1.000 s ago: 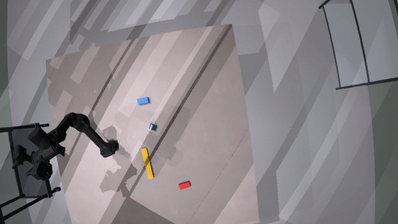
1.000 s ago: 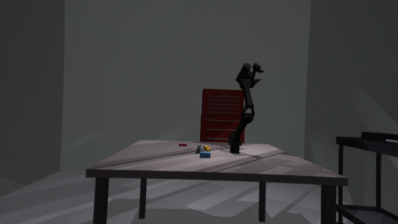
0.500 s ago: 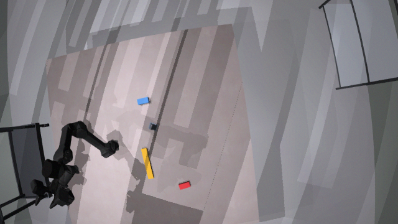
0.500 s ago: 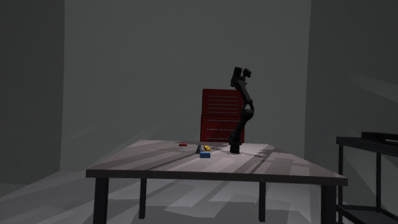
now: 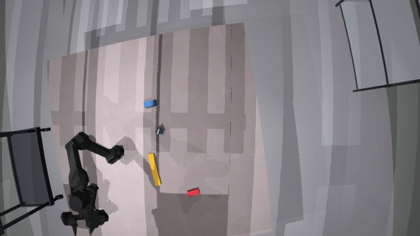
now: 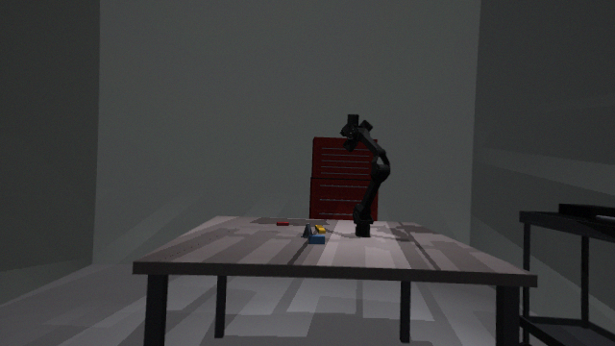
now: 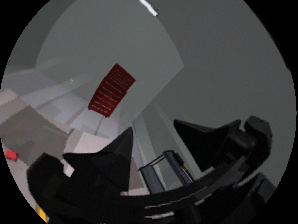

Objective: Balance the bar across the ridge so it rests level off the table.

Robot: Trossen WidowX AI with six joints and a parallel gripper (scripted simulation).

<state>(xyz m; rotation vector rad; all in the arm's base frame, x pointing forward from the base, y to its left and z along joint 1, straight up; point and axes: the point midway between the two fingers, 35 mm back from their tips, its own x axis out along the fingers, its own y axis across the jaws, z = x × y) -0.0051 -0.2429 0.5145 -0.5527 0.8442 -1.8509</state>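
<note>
My gripper tip is now 22 cm short of the yellow bar, 14 cm to the right of it and 51 cm above it. Also, from my gripper tip: red block (43 cm ahead, 3 cm to the right, 51 cm below); blue block (26 cm ahead, 52 cm to the left, 50 cm below).
</note>
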